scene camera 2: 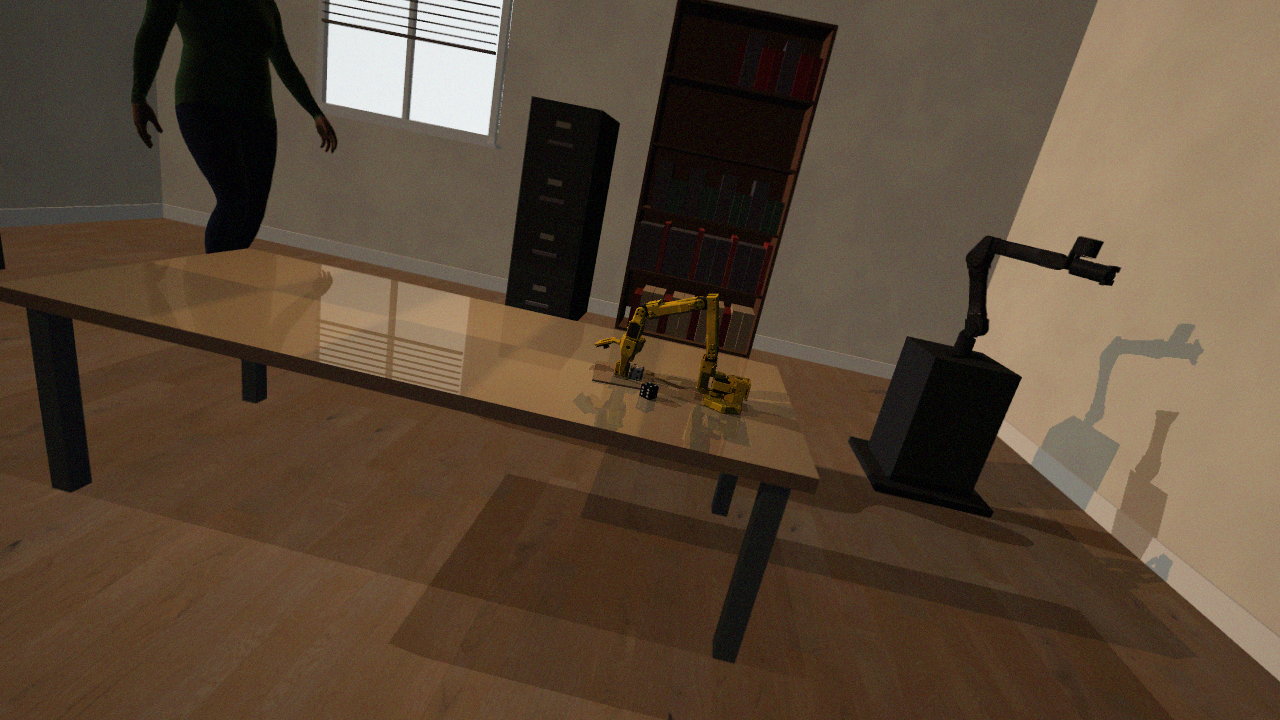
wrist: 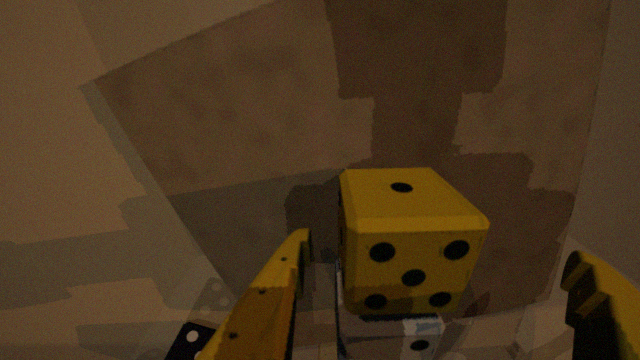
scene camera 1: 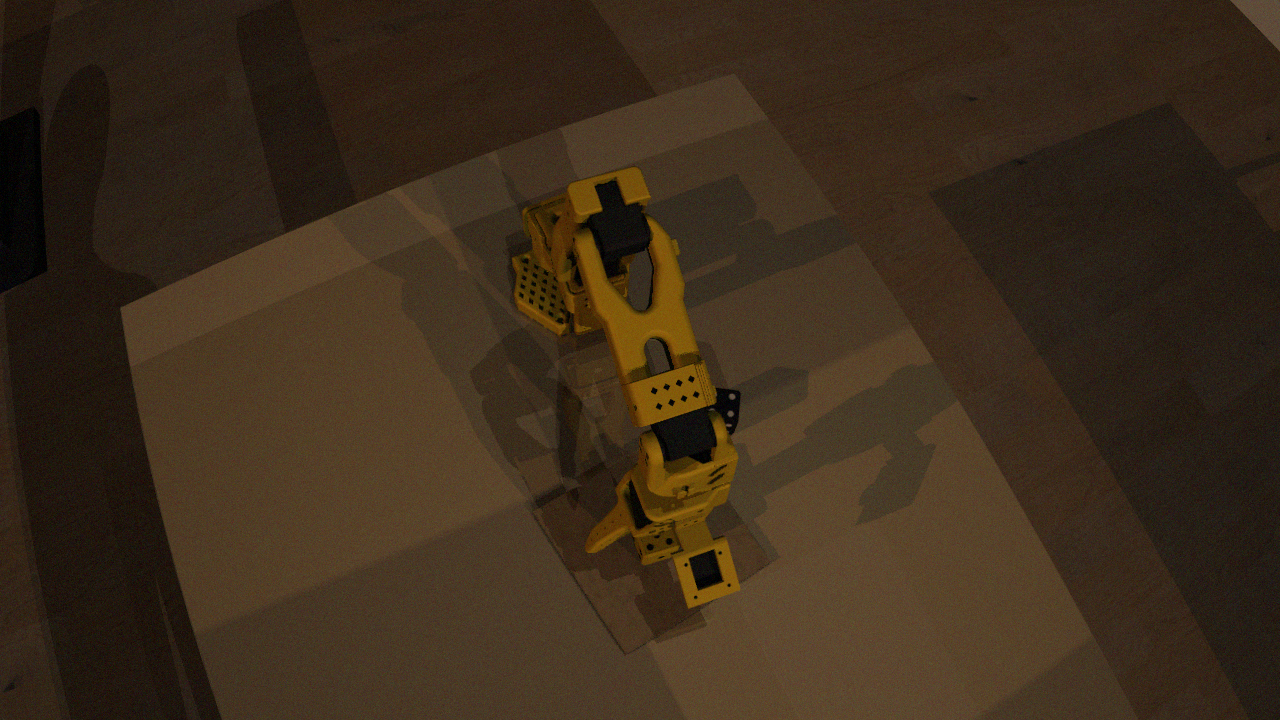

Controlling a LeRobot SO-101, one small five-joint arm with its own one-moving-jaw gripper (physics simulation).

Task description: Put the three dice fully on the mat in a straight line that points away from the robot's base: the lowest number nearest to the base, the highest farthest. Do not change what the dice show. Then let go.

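Places are measured from the arm's base along level axes (x ahead, y left, z up), in metres.
Pixels of known places: hand, its tool point: point(scene camera 2: 621, 373) point(wrist: 310, 242); arm's base, origin of its link: point(scene camera 2: 713, 402) point(scene camera 1: 581, 301).
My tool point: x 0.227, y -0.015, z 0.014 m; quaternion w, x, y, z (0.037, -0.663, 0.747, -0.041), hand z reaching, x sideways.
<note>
For each thing: its middle in the pictures, then the offset to it from my tool point. Level surfaces: height alone.
- yellow die, middle of its body: point(wrist: 394, 234) point(scene camera 1: 655, 539) point(scene camera 2: 622, 368) 0.025 m right, 0.003 m ahead, 0.005 m up
- brown mat, middle of its body: point(wrist: 379, 216) point(scene camera 1: 651, 538) point(scene camera 2: 622, 375) 0.024 m right, 0.002 m back, 0.012 m down
- white die, middle of its body: point(wrist: 378, 313) point(scene camera 2: 636, 372) 0.019 m right, 0.032 m back, 0.005 m up
- black die, middle of its body: point(scene camera 1: 719, 411) point(scene camera 2: 649, 390) 0.074 m left, 0.074 m back, 0.001 m up
- wooden table, height of its surface: 0.013 m down
The yellow die point(wrist: 412, 250) shows five on top and stands on the brown mat point(scene camera 1: 622, 626) point(scene camera 2: 613, 383) point(wrist: 240, 105). My gripper point(scene camera 1: 623, 550) point(scene camera 2: 610, 358) point(wrist: 440, 245) is open over the mat. The yellow die appears between its jaws, with a gap on both sides, wider at the right. The white die point(wrist: 420, 346) is close behind the yellow one at the bottom of the wrist view, mostly cut off. The black die point(scene camera 1: 729, 410) point(scene camera 2: 648, 390) point(wrist: 191, 337) with white dots is on the table off the mat, on the base side. The arm hides the yellow and white dice in scene camera 1.
The arm's yellow base point(scene camera 1: 541, 291) point(scene camera 2: 726, 399) stands on the wooden table point(scene camera 1: 313, 537) point(scene camera 2: 528, 358). The forearm passes close beside the black die. A filing cabinet point(scene camera 2: 559, 205), a bookshelf and a black arm on a pedestal point(scene camera 2: 939, 420) are beyond the table.
</note>
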